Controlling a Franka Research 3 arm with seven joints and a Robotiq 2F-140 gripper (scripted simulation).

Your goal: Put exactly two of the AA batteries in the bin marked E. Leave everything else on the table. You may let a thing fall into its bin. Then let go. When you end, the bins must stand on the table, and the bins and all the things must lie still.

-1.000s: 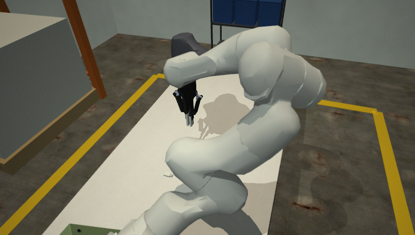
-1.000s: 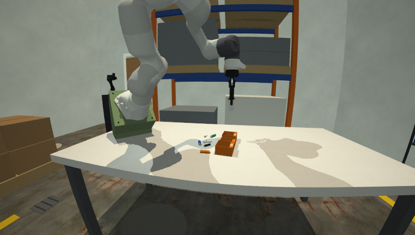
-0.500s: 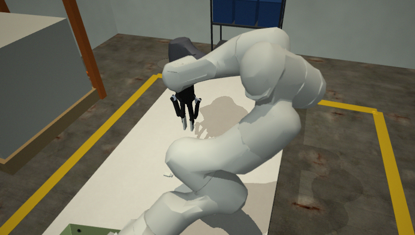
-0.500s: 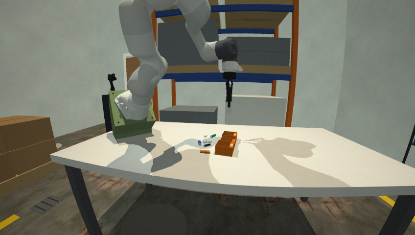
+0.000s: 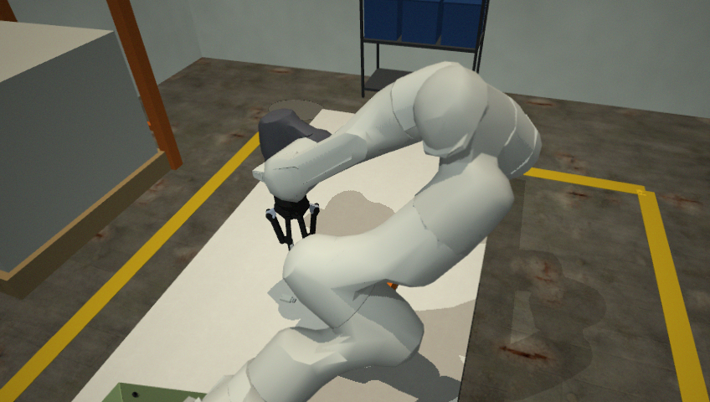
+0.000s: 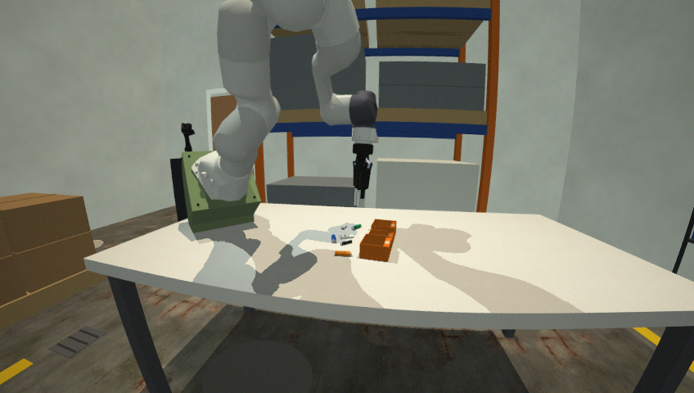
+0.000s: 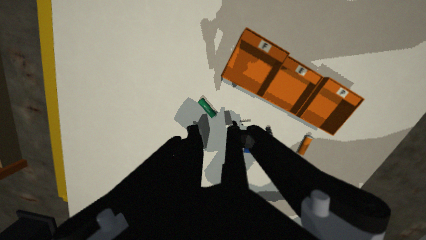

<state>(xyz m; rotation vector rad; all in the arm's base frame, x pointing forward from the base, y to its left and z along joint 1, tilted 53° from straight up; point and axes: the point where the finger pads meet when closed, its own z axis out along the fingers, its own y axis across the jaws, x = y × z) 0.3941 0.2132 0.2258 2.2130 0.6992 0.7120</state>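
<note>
My gripper is now 10 mm past the green AA battery, 20 mm to the right of it and 120 mm above it. Also, from my hand: white part (60 mm behind, 20 mm to the left, 130 mm below); orange bin row (70 mm ahead, 130 mm to the right, 110 mm below); domino (50 mm behind, 80 mm to the right, 120 mm below).
</note>
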